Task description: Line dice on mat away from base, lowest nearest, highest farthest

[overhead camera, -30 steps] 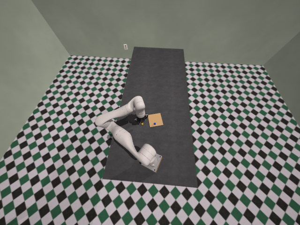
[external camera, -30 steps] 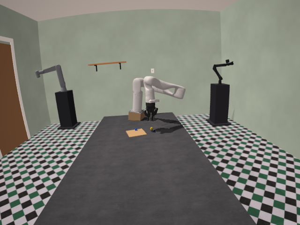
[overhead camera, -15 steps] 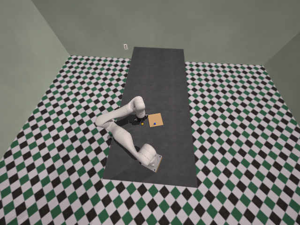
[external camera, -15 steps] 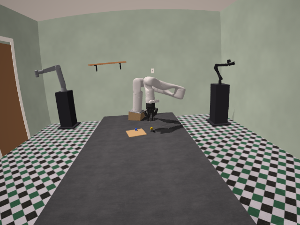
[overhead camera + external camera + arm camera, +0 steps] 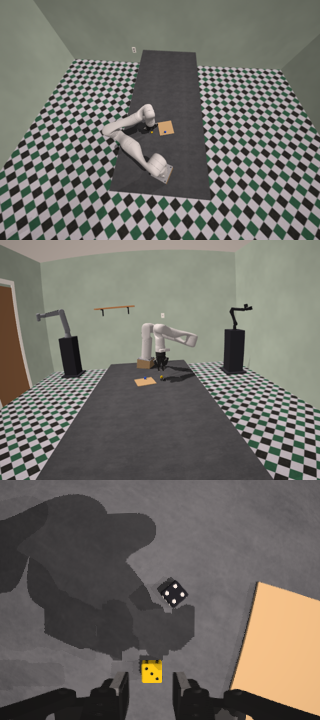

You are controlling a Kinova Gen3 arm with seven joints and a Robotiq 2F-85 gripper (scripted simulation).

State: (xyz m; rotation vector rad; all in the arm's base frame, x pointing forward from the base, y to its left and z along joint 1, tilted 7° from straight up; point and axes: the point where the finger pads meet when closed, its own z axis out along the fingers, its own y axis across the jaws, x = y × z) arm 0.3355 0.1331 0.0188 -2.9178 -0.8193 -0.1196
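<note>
Right now the yellow die is 7 cm below my hand. The rest, counted from my hand: black die: 7 cm below, 6 cm ahead, 2 cm to the left; blue die: 13 cm to the right, 6 cm below, 2 cm ahead; tan mat: 13 cm to the right, 7 cm below, 6 cm ahead.
</note>
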